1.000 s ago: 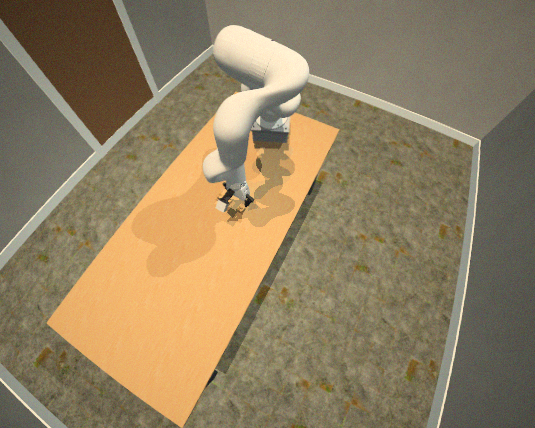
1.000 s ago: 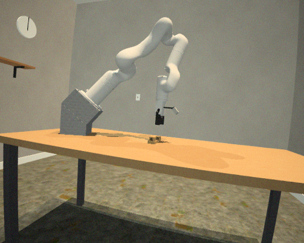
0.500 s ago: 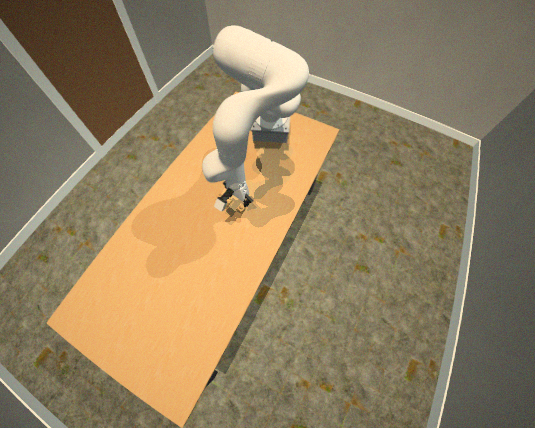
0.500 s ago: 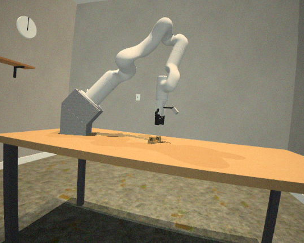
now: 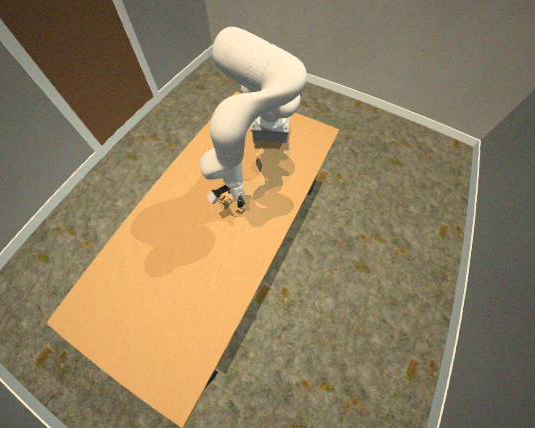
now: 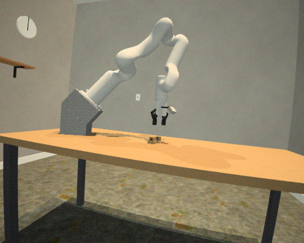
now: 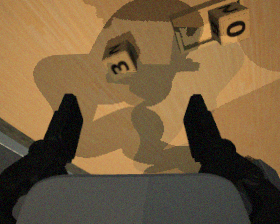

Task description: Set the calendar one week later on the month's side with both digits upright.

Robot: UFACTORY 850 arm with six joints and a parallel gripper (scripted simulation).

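My hand is 2 cm past the wooden calendar tray, 9 cm to the left of it and 11 cm above it.
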